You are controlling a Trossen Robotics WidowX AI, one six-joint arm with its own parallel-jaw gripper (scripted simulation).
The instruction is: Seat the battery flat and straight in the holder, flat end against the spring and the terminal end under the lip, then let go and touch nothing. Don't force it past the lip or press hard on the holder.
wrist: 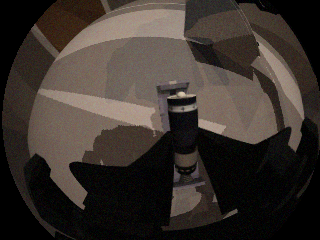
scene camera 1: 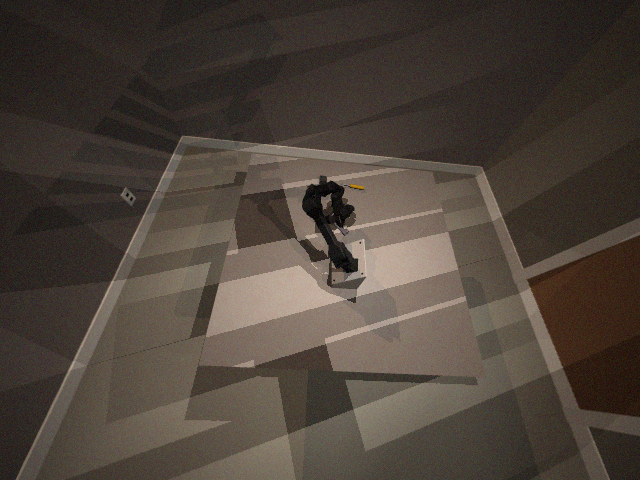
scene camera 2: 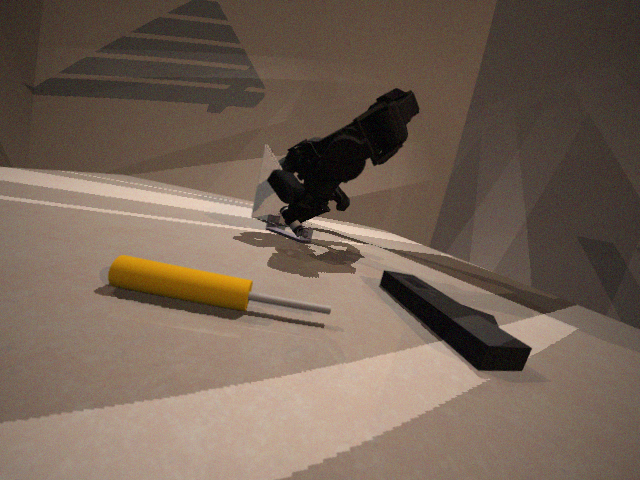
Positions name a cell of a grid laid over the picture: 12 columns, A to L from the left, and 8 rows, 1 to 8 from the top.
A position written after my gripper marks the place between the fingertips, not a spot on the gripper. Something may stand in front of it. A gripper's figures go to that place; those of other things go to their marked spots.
Labels:
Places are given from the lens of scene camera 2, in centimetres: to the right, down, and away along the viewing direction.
my gripper (scene camera 2: F4): -6, -3, 51
flat black block (scene camera 2: J6): 11, 7, 16
screwdriver (scene camera 2: C5): -12, 2, 15

